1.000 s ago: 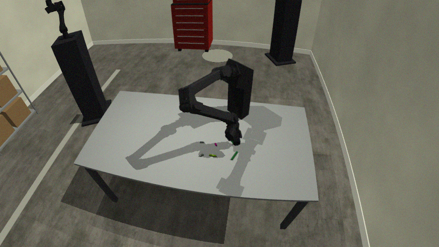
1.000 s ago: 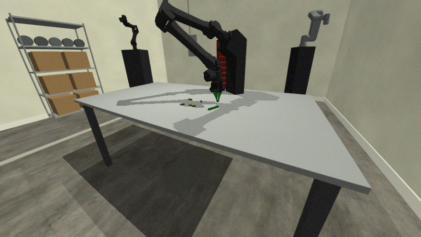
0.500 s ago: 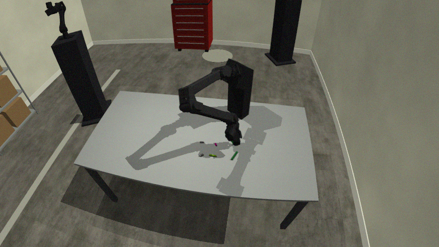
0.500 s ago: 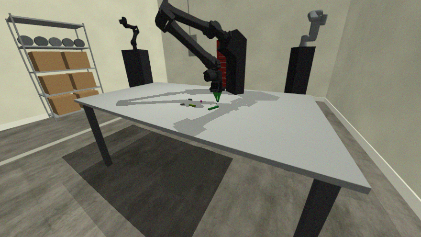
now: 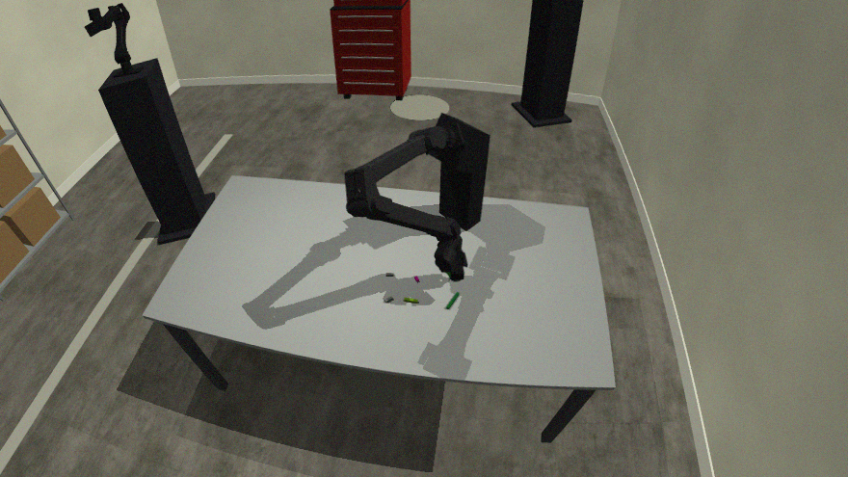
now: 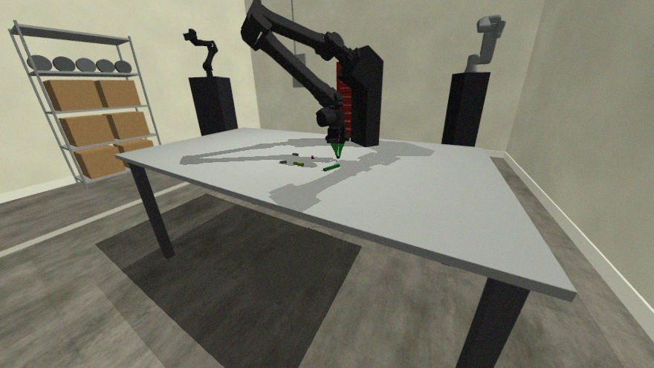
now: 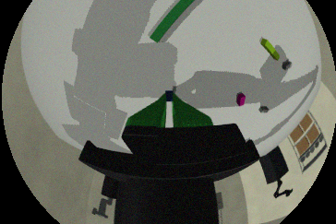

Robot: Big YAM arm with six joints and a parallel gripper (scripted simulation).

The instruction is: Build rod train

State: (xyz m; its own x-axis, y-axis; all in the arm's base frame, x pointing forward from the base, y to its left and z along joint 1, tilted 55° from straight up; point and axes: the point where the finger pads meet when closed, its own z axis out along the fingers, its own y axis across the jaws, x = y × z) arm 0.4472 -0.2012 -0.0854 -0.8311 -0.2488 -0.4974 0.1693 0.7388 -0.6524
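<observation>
My gripper is now right at the blue rod. From my hand the other things lie so: magenta rod 120 mm to the right, 40 mm behind, 20 mm below; then green rod 100 mm ahead, 30 mm to the right, 20 mm below; then lime rod 170 mm to the right, 50 mm ahead, 20 mm below.
</observation>
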